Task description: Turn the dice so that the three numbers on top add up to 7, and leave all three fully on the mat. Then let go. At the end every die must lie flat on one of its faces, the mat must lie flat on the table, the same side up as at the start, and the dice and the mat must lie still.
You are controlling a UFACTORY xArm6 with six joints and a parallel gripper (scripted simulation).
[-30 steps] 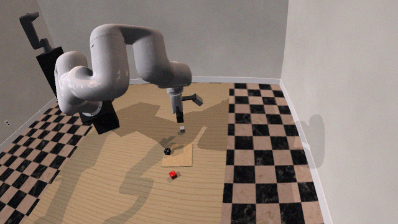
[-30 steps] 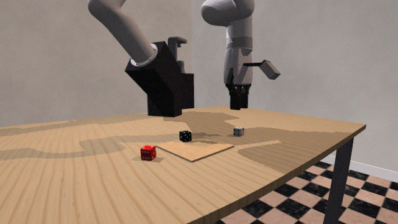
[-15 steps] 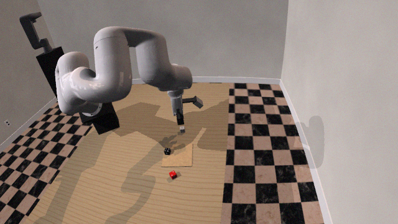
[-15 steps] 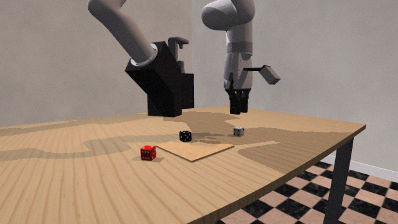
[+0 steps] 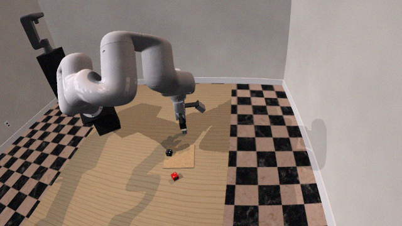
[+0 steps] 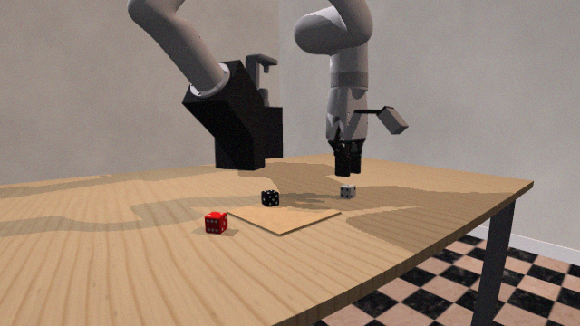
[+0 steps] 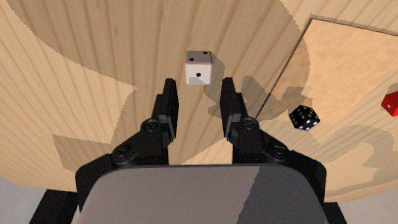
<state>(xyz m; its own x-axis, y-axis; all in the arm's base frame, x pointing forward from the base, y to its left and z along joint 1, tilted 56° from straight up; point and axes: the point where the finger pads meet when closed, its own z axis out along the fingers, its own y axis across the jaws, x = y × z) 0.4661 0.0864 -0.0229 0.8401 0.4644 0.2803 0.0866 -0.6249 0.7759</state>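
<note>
The white die lies 5 cm below my hand. Also, from my hand: tan mat: 17 cm to the right, 7 cm below, 2 cm behind; then red die: 29 cm to the right, 5 cm below, 3 cm behind; then black die: 15 cm to the right, 6 cm behind, 5 cm below.
</note>
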